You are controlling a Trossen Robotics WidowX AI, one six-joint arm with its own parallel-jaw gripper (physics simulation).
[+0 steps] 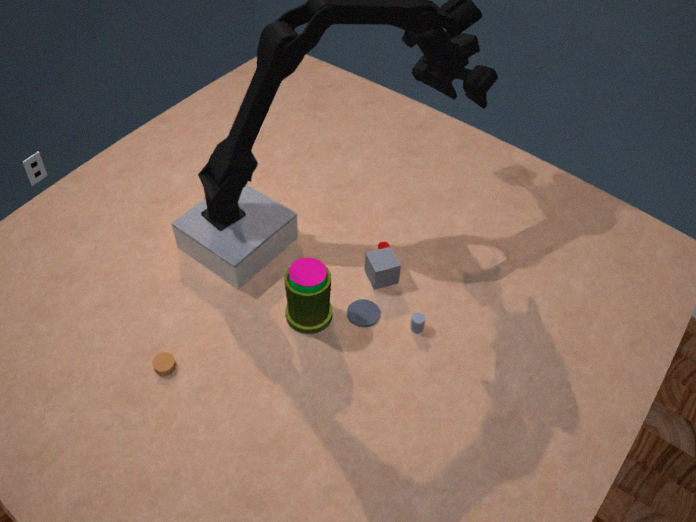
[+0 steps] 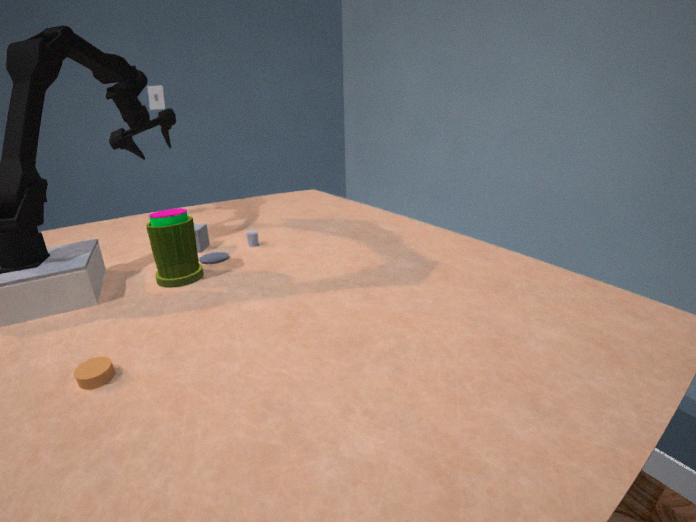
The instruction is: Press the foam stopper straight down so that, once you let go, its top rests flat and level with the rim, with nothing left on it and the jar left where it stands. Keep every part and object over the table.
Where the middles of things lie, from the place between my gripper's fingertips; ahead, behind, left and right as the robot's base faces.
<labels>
The grey cube (image 1: pixel 382 267) is 33 cm to the right of my hand, 18 cm below it and 8 cm ahead of it. Round my hand: foam stopper (image 1: pixel 307 275) (49 cm to the right, 10 cm below, 5 cm ahead); dark flat disc (image 1: pixel 363 313) (42 cm to the right, 20 cm below, 12 cm ahead); orange disc (image 2: pixel 96 372) (75 cm to the right, 20 cm below, 4 cm behind).
</labels>
